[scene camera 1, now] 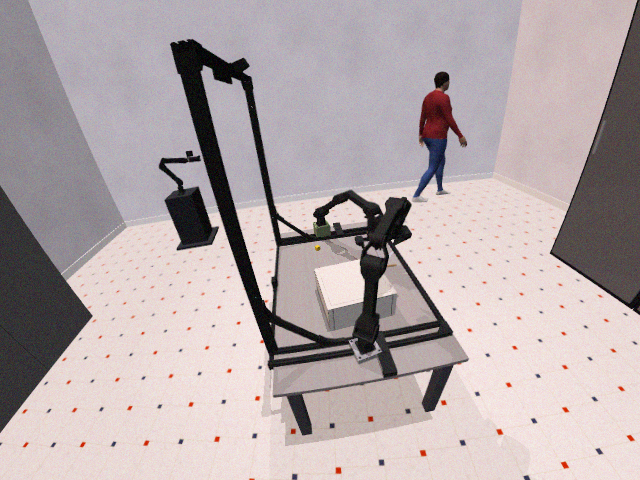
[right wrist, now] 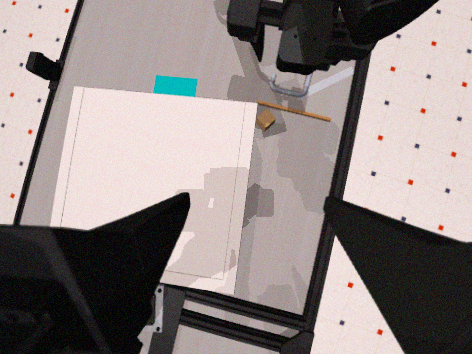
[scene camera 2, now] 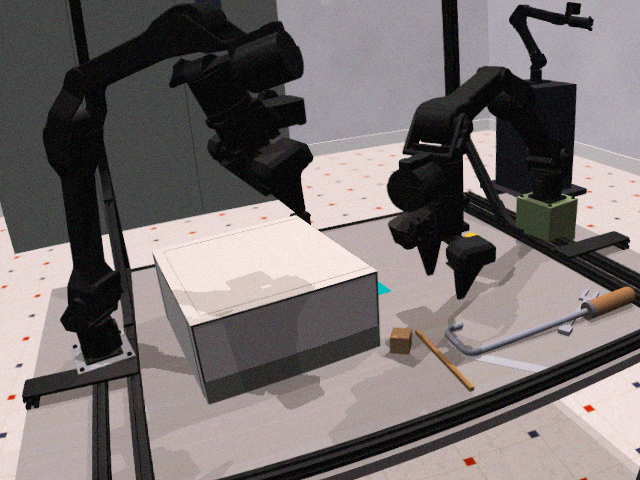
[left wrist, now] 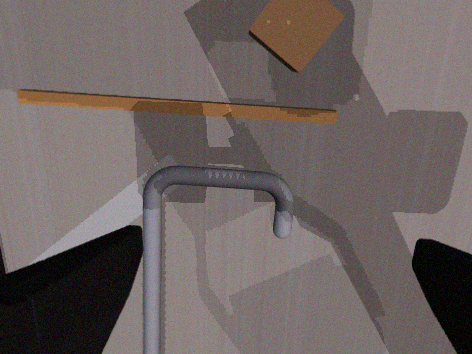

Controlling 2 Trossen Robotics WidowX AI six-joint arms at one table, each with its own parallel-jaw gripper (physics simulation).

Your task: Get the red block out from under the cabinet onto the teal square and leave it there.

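Places are measured from the left arm's base along level axes (x back, y right, z up), in millimetres.
Where they show: left gripper, between the fingertips: (scene camera 1: 372, 251) (scene camera 2: 444, 286) (left wrist: 277, 245); right gripper, between the fingertips: (right wrist: 256, 200) (scene camera 2: 284, 203); left arm's base, origin of its link: (scene camera 1: 321, 223) (scene camera 2: 547, 197); right arm's base, origin of its link: (scene camera 1: 365, 345) (scene camera 2: 101, 350).
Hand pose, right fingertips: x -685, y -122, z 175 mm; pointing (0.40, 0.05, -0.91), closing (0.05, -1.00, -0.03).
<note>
Things, the pixels of their top centre, and the offset from my right fingertips. "spot": a spot on its surface instead.
- white cabinet, centre of its top: (scene camera 2: 252, 259) (right wrist: 147, 183) (scene camera 1: 352, 280) dy +157, dx +0, dz -138 mm
- teal square, a spot on its surface: (scene camera 2: 382, 288) spot: dy +159, dx +251, dz -273 mm
- orange handle, centre of its top: (scene camera 2: 608, 294) dy -171, dx +510, dz -238 mm
- brown cube, centre of its top: (left wrist: 296, 23) (scene camera 2: 400, 332) (right wrist: 266, 118) dy -29, dx +158, dz -244 mm
- thin wooden stick, centre of its top: (left wrist: 177, 107) (scene camera 2: 442, 356) (right wrist: 293, 110) dy -94, dx +191, dz -267 mm
- yellow block, centre of its top: (scene camera 2: 471, 235) (scene camera 1: 317, 246) dy +200, dx +523, dz -249 mm
The white cabinet (scene camera 1: 341, 284) (scene camera 2: 284, 330) (right wrist: 150, 150) stands on the table. The red block does not show in any view. Part of the teal square (scene camera 2: 382, 288) (right wrist: 175, 86) shows behind the cabinet. A grey hooked rod (scene camera 2: 532, 330) (left wrist: 151, 280) (right wrist: 291, 93) with an orange handle (scene camera 2: 612, 301) lies on the table. My left gripper (scene camera 2: 444, 285) (left wrist: 277, 245) is open and empty above its hooked end, which shows between the fingers in the left wrist view. My right gripper (right wrist: 256, 200) is open and empty, high above the cabinet's far side.
A brown cube (scene camera 2: 400, 341) (left wrist: 297, 35) (right wrist: 265, 121) and a thin wooden stick (scene camera 2: 444, 360) (left wrist: 175, 106) (right wrist: 295, 111) lie between cabinet and hook. A yellow block (scene camera 1: 317, 248) (scene camera 2: 470, 235) is partly hidden behind my left gripper in scene camera 2. Black rails (scene camera 2: 361, 427) edge the table.
</note>
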